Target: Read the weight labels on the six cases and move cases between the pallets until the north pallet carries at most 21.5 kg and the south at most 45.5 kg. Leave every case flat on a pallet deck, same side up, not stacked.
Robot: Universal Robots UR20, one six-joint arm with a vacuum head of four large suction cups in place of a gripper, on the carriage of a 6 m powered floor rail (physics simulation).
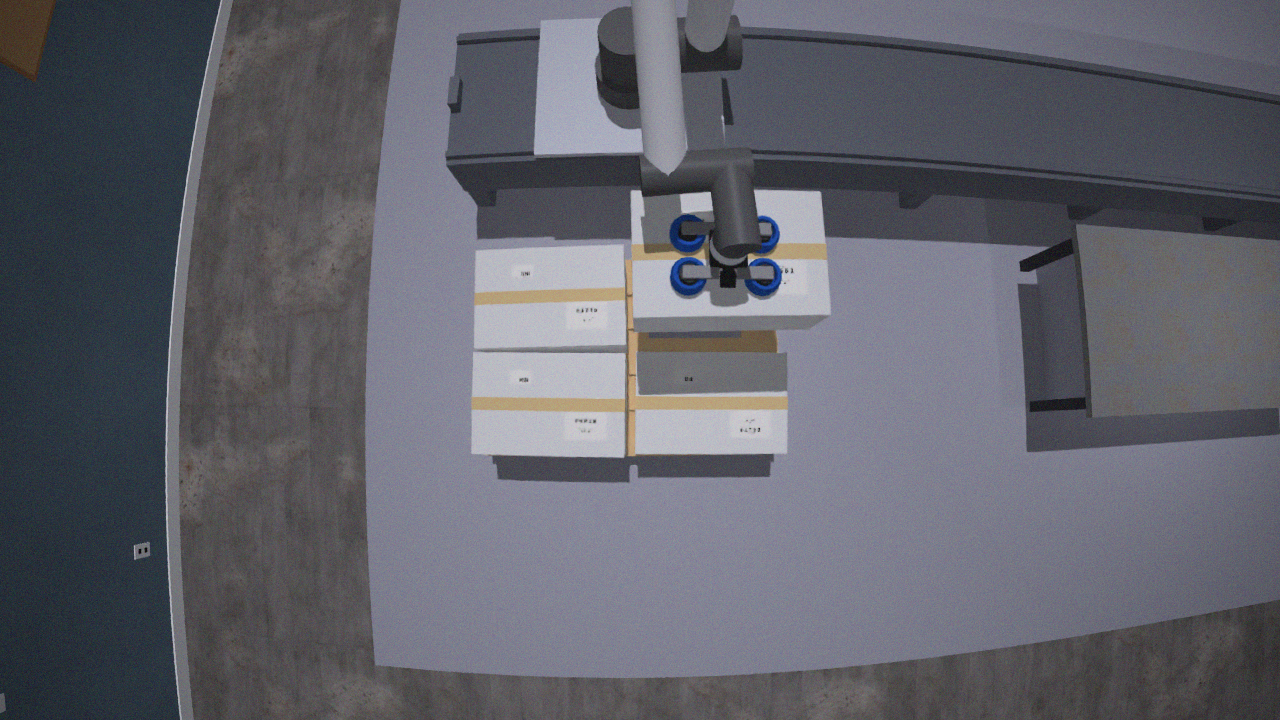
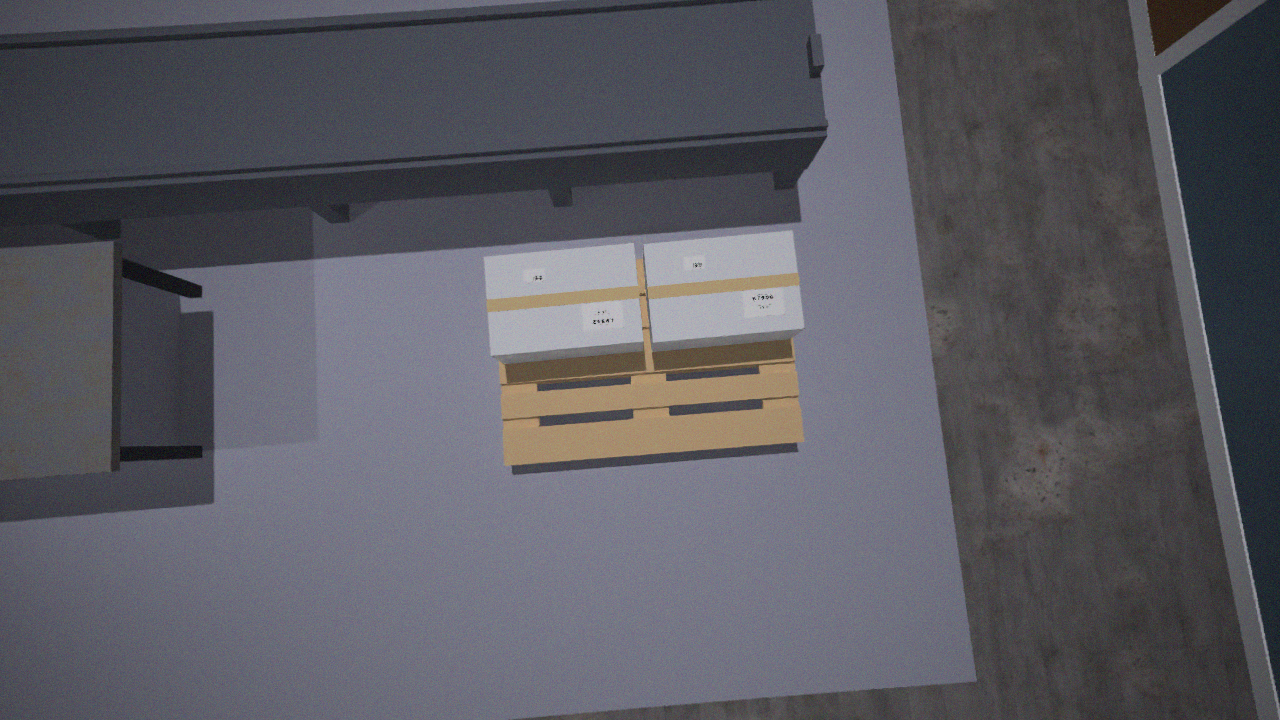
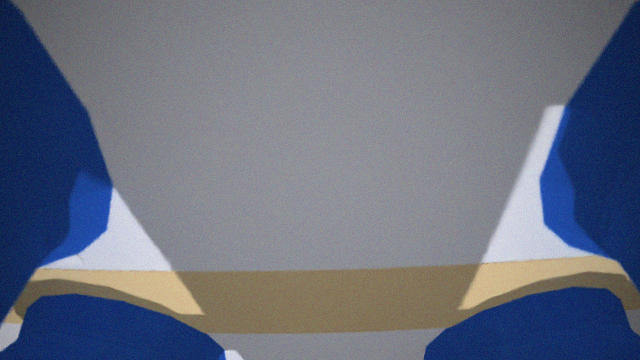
I see my suction head [image 1: 684,246], a case [image 1: 802,300], a pallet [image 1: 759,341], a pallet [image 2: 652,431], a case [image 1: 687,403], a case [image 2: 739,289], a case [image 2: 558,304] and a case [image 1: 572,299].
My suction head also shows in image 3 [image 3: 63,190].
